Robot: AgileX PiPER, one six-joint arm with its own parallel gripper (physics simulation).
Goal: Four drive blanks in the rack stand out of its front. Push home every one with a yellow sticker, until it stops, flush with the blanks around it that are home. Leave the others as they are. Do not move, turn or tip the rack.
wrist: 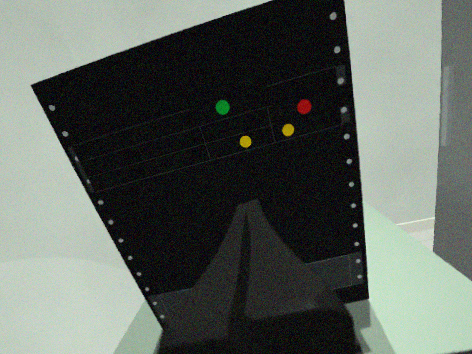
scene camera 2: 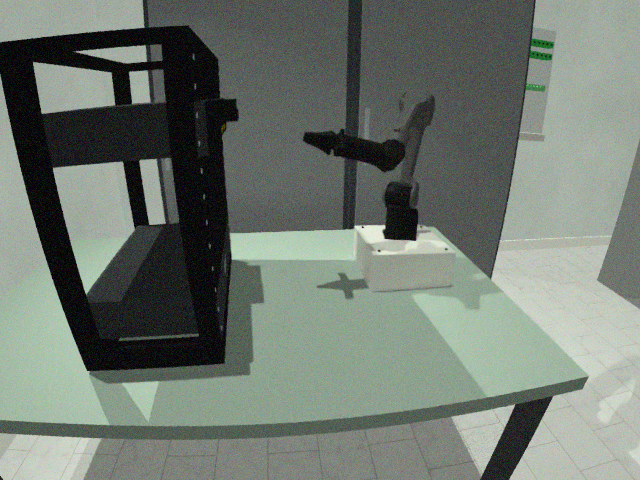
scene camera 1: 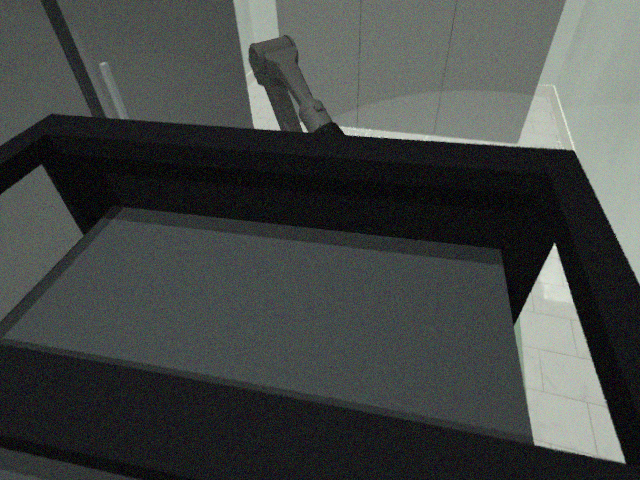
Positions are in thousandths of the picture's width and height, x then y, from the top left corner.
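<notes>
The black rack (scene camera 1: 376,618) is visible. Scene camera 2 shows the rack (scene camera 2: 262,582) and my gripper (scene camera 2: 476,284). In the wrist camera, I see the rack (wrist: 353,538) together with my gripper (wrist: 535,603).
</notes>
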